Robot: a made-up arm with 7 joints. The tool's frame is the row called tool.
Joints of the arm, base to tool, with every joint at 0 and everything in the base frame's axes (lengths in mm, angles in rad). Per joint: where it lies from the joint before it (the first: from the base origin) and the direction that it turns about. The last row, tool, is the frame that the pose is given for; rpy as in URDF.
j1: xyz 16.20 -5.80 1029.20 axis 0 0 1
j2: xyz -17.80 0.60 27.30 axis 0 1 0
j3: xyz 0.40 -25.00 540.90 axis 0 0 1
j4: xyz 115.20 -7.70 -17.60 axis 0 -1 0
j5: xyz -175.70 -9.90 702.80 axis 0 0 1
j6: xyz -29.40 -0.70 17.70 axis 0 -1 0
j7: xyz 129.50 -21.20 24.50 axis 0 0 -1
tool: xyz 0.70 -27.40 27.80 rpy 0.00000 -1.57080 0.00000
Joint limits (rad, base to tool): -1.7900..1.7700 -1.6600..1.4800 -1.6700..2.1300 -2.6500..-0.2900 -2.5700..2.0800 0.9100..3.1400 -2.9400..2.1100
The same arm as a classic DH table. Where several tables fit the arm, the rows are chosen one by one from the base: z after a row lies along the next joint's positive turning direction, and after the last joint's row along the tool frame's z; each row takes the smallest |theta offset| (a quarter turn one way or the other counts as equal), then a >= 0, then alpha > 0; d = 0 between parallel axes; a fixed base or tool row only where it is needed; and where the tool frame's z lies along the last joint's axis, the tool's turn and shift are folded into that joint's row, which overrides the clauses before.
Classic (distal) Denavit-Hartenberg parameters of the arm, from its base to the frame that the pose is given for. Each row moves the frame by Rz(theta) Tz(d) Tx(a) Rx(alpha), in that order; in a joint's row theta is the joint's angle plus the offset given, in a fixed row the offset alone. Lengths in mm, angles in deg.
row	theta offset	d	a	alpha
base (fixed)	-19.7	0	17.2	0
j1	19.7	1056.5	-17.8	-90
j2	0	-24.4	0.4	90
j3	0	523.3	115.2	90
j4	0	17.6	-175.7	-90
j5	0	720.5	-29.4	90
j6	0	21.9	129.5	90
j7	90	-52.3	27.4	-90
tool (fixed)	90	-0.7	0	0
Joint limits (deg, base to tool): -102.56..101.41 -95.11..84.8 -95.68..122.04 -151.83..-16.62 -147.25..119.18 52.14..179.91 -168.45..120.89

